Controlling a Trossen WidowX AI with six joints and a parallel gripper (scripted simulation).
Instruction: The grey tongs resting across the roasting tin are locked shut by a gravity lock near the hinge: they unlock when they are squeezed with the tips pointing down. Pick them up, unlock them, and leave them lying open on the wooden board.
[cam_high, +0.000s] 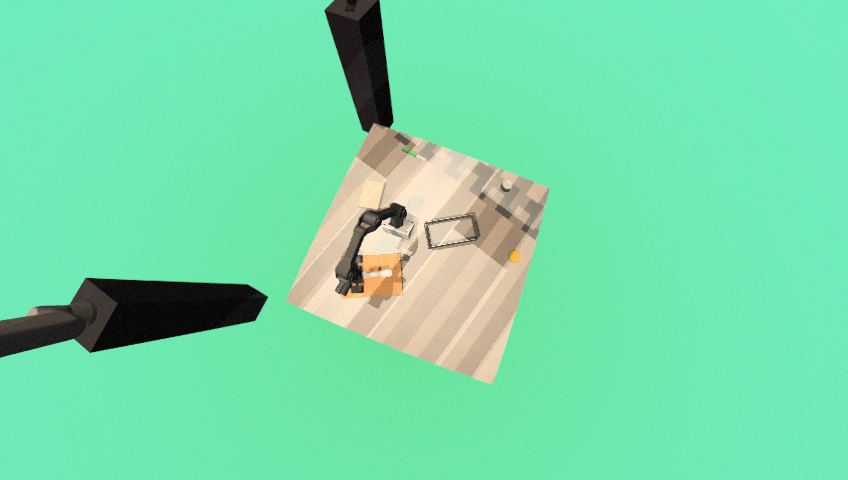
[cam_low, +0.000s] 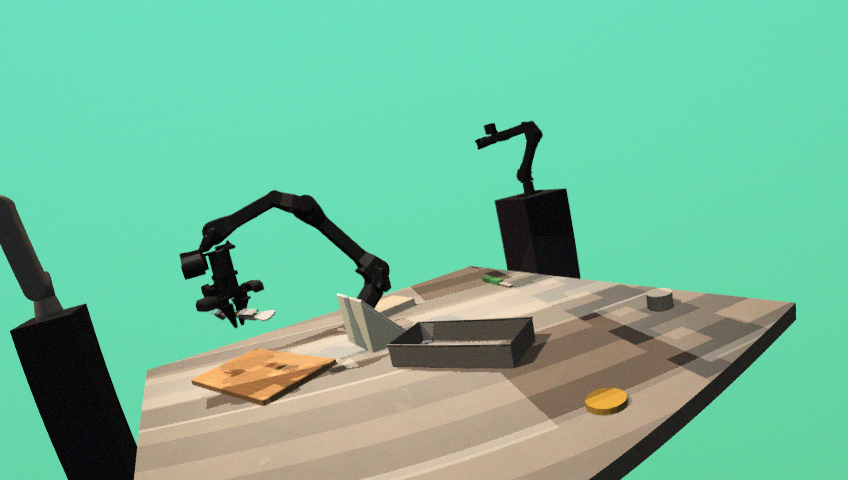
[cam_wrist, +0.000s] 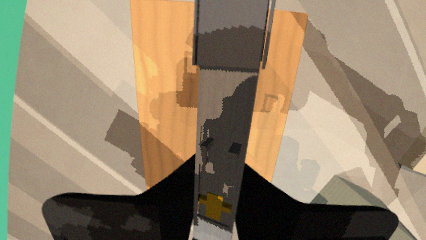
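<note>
Now: the wooden board 3 cm ahead of my gripper tip, 2 cm to the left of it and 13 cm below it. The rest, counted from my gripper tip: grey roasting tin 33 cm ahead, 46 cm to the left, 11 cm below; then yellow lock piece 4 cm above; then pale tile 21 cm behind, 46 cm to the left, 12 cm below.
</note>
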